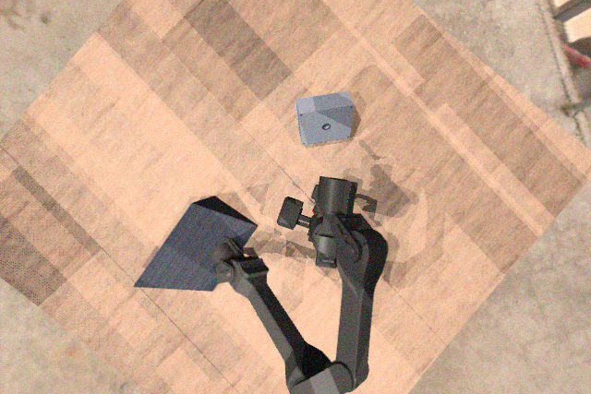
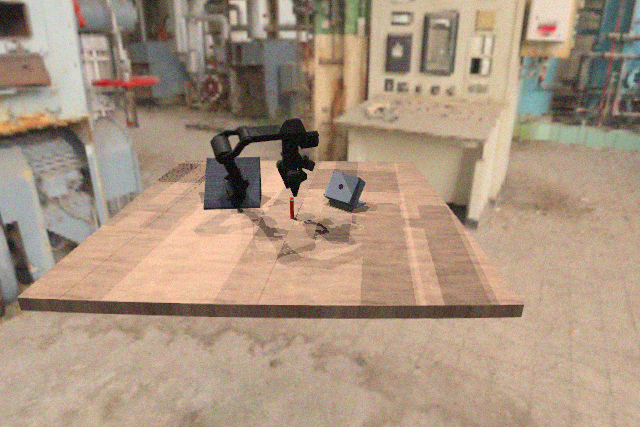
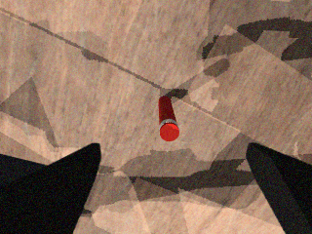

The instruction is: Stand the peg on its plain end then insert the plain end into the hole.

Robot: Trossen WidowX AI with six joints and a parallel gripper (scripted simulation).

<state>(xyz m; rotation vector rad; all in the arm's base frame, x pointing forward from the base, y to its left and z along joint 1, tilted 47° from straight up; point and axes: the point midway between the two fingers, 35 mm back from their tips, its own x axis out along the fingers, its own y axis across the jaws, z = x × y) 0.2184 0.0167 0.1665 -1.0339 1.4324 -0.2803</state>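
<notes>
Right now the red peg is 40 mm below my gripper tip. Also, from my gripper tip: sloped grey-blue panel 190 mm ahead, 160 mm to the left, 40 mm below.
</notes>
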